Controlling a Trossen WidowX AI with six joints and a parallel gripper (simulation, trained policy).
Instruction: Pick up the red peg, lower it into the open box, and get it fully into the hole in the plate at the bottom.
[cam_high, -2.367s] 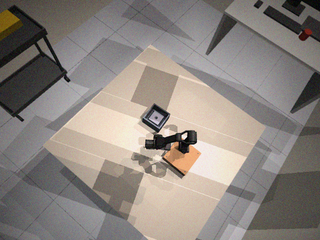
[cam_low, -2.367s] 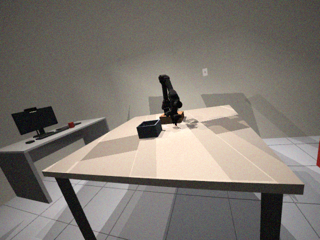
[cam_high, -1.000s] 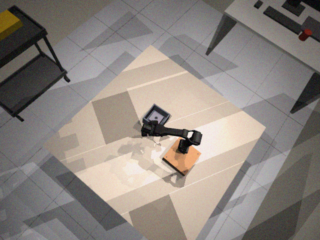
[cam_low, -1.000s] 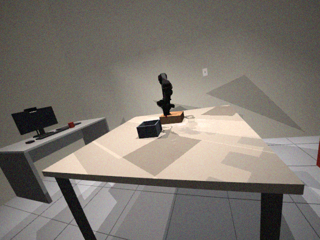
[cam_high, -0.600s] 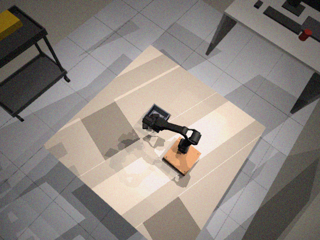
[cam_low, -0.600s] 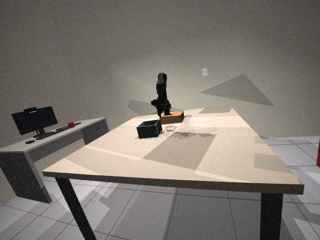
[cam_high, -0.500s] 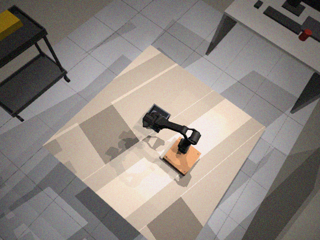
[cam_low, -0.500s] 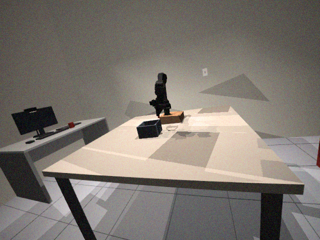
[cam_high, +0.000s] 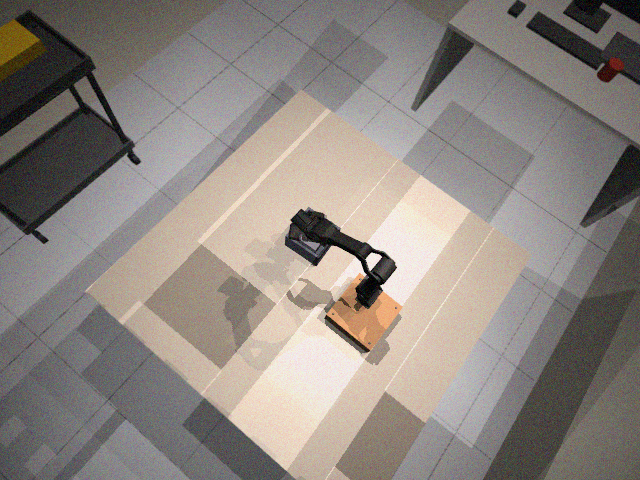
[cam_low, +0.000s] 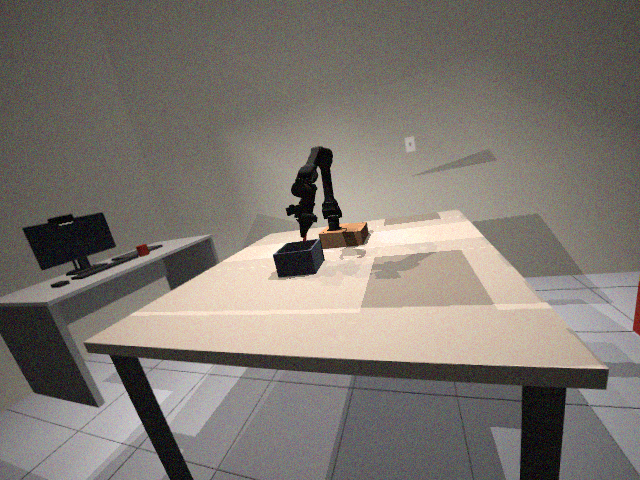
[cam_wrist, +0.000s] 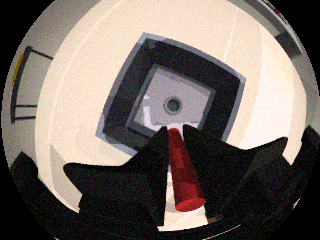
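Now: gripper tip 1 cm past the red peg, 1 cm to the right of it and 2 cm below it. Round my gripper tip: dark box (1 cm ahead, 2 cm to the right, 10 cm below); pale plate (1 cm ahead, 2 cm to the right, 8 cm below).
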